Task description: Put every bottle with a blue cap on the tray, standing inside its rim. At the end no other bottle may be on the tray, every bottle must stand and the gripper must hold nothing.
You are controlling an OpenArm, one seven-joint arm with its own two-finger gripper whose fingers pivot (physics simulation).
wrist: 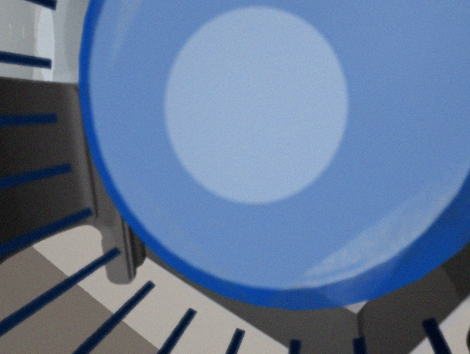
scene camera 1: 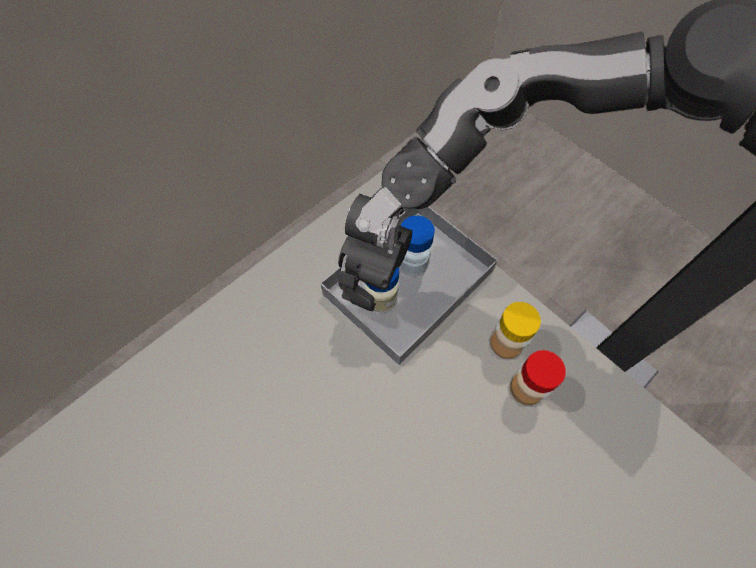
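A blue-capped bottle with a cream body [scene camera 1: 384, 299] stands inside the tray [scene camera 1: 451, 282] near its left corner. Its blue cap [wrist: 257, 150] fills much of the wrist view. My gripper [scene camera 1: 383, 287] is open, with its fingers low on either side of this bottle; the bottle is loose between them. Another blue-capped bottle [scene camera 1: 417, 236], with a clear, pale body, stands inside the tray behind it, close to the gripper. The gripper partly hides the near bottle and the tray's left side.
A yellow-capped bottle [scene camera 1: 517, 326] and a red-capped bottle [scene camera 1: 540, 375] stand close together on the table [scene camera 1: 262, 427], right of the tray and outside its rim. The table's edge runs just behind them. The arm reaches in over the tray's far corner.
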